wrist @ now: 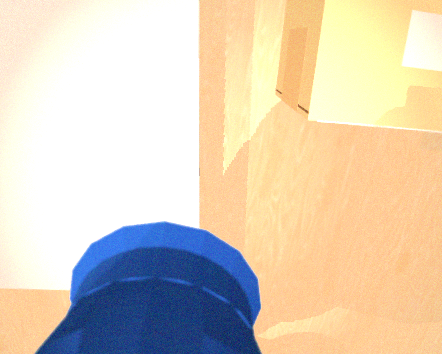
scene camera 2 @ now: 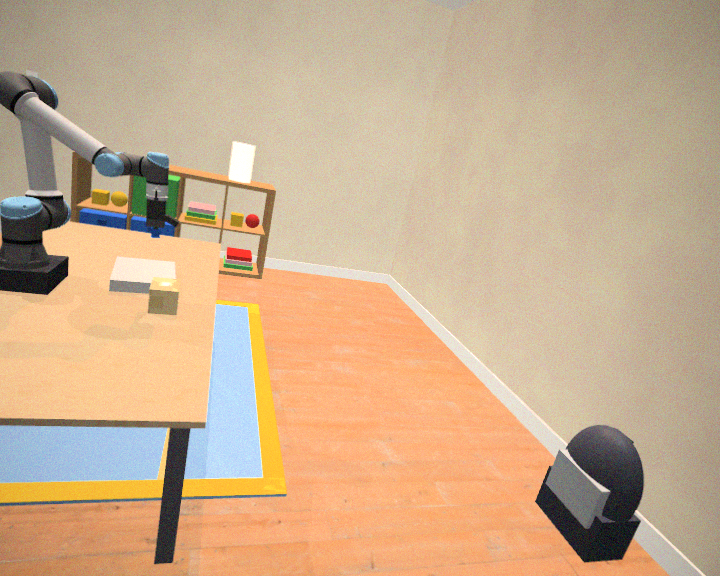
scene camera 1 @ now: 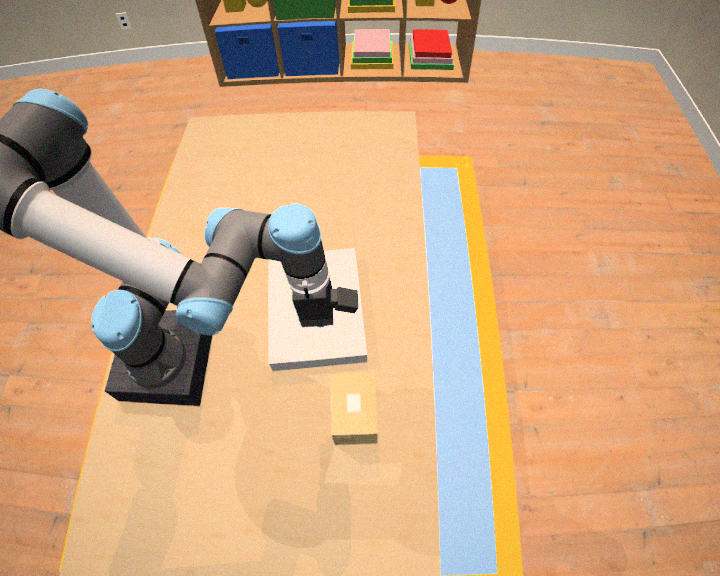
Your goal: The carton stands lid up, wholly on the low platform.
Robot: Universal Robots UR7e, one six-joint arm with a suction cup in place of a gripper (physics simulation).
my suction cup: holds nothing
a tan carton point(scene camera 2: 164, 292): on the table
a low white platform point(scene camera 1: 290, 346): on the table
